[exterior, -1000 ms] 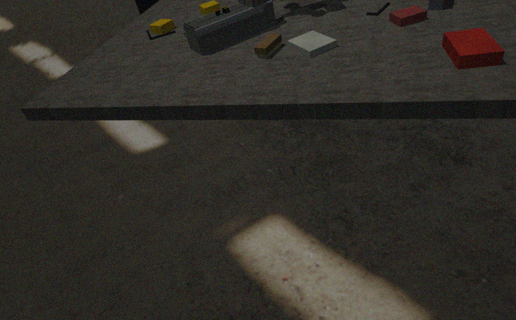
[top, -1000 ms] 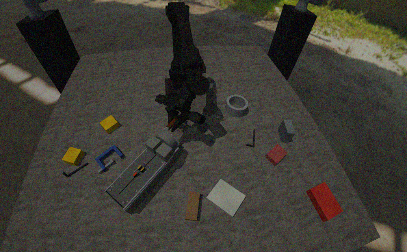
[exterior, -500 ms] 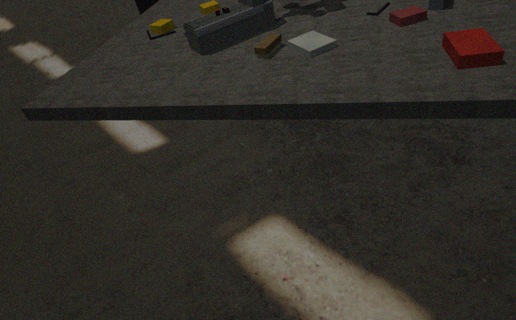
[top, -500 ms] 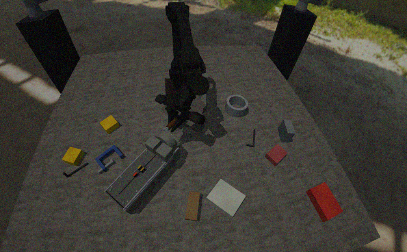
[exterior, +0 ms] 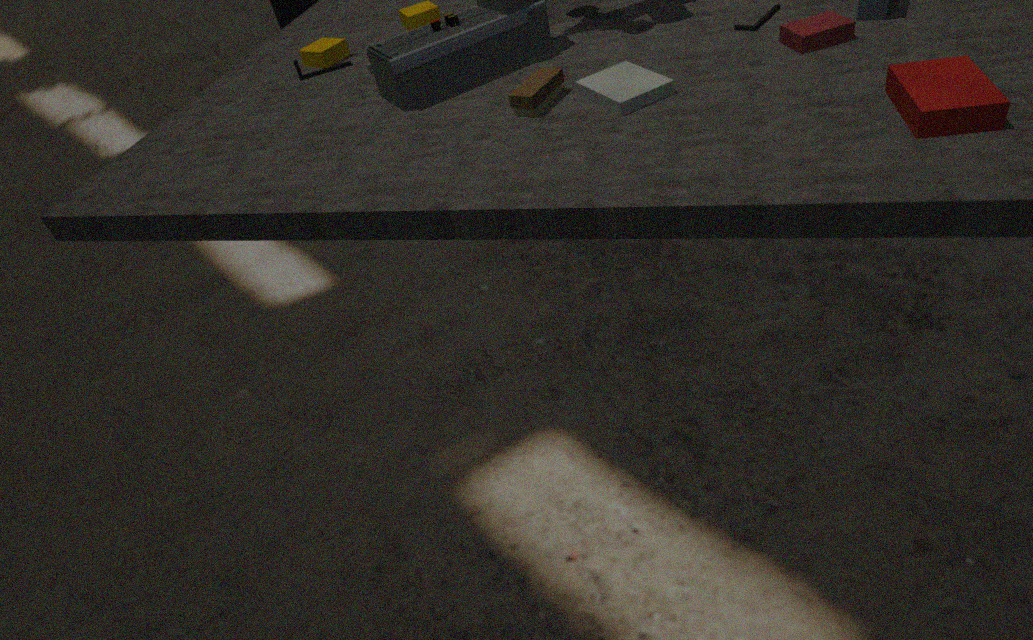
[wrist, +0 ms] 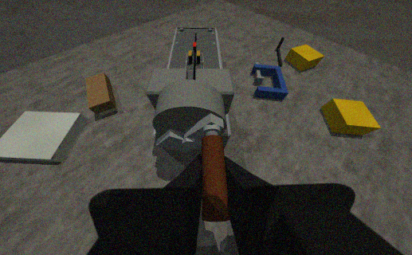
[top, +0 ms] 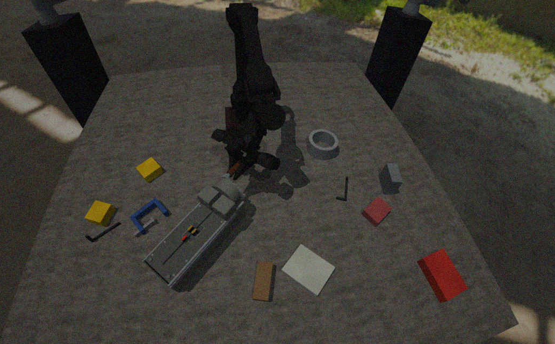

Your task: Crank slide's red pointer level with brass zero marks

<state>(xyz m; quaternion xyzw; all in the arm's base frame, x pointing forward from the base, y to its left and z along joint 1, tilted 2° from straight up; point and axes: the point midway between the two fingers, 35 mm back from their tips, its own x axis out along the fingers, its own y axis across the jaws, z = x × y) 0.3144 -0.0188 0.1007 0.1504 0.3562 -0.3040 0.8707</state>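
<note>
My gripper tip is now 30 mm below the brown crank handle, 10 mm to the right of it and 10 mm past it. Also, from my gripper tip: white plate 230 mm ahead, 180 mm to the left, 80 mm below; then red pointer 160 mm ahead, 110 mm to the right; then brown block 250 mm ahead, 70 mm below, 60 mm to the left.
</note>
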